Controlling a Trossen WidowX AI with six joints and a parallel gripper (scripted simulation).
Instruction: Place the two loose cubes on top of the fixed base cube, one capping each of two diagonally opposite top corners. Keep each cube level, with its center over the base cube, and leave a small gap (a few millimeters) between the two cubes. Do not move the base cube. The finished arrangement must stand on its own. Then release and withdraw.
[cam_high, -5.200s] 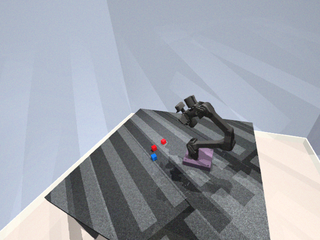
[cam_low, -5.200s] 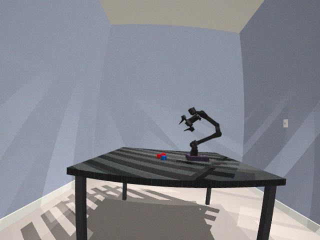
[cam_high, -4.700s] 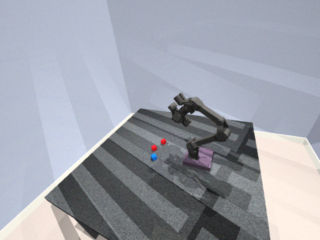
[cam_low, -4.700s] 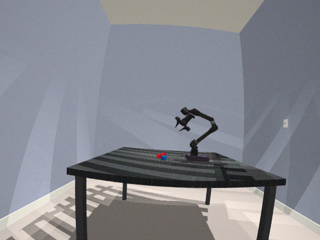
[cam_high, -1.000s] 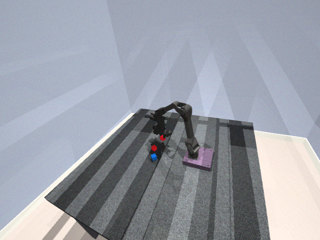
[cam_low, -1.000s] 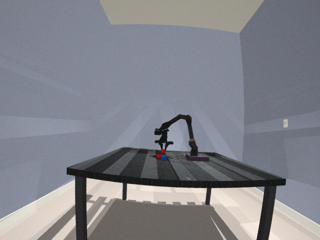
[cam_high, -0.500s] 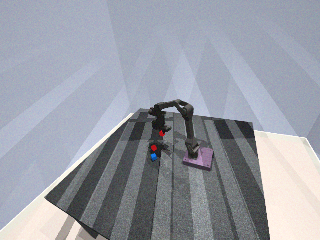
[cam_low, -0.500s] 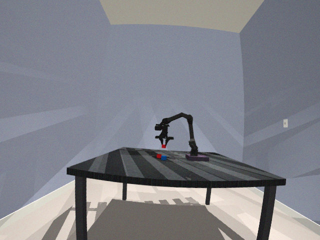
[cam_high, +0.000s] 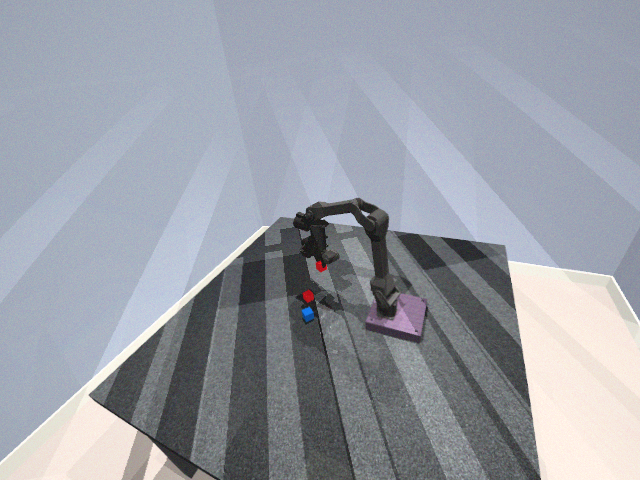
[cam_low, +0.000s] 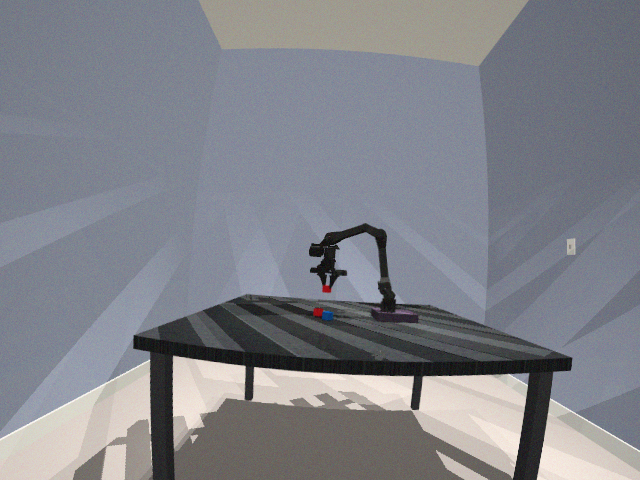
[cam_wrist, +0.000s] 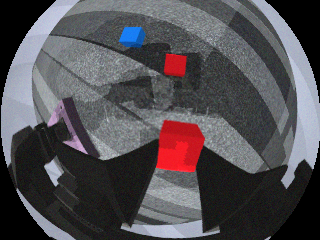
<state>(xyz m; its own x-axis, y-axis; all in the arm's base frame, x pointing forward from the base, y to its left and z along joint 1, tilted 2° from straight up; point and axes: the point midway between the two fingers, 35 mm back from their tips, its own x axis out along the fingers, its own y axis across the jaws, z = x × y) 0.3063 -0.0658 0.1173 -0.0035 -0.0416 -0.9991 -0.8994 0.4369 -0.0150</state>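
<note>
Now: the blue cube 18 cm to the left of my gripper tip, 11 cm below it and 2 cm behind it.
</note>
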